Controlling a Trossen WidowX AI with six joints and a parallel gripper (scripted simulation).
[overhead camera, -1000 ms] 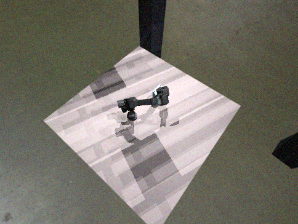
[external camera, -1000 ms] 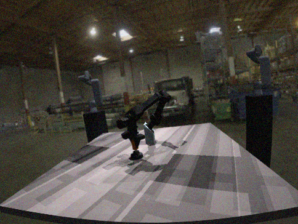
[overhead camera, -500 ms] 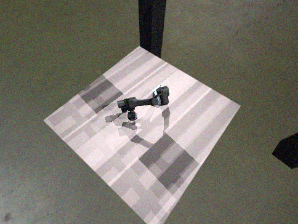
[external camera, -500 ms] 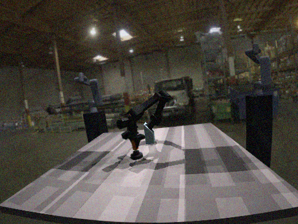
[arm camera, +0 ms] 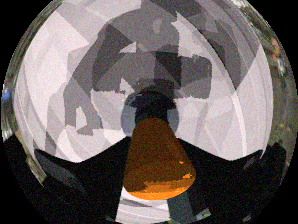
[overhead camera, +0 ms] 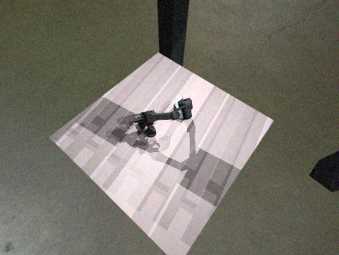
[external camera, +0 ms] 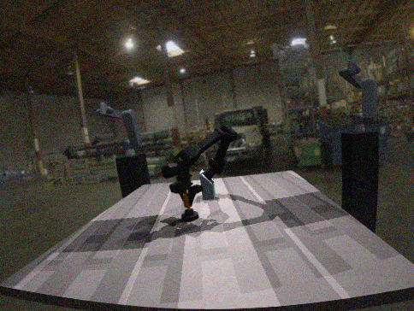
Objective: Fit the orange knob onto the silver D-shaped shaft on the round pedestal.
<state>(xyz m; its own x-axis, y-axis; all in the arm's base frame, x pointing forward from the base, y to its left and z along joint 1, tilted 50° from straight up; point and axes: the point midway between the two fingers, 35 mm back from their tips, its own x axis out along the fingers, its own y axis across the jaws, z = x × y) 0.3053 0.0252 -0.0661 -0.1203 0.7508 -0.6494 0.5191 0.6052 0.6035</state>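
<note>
Right now my gripper tip is 30 mm below the orange knob. From my gripper tip the other things lie so: dark round pedestal: 40 mm below.
</note>
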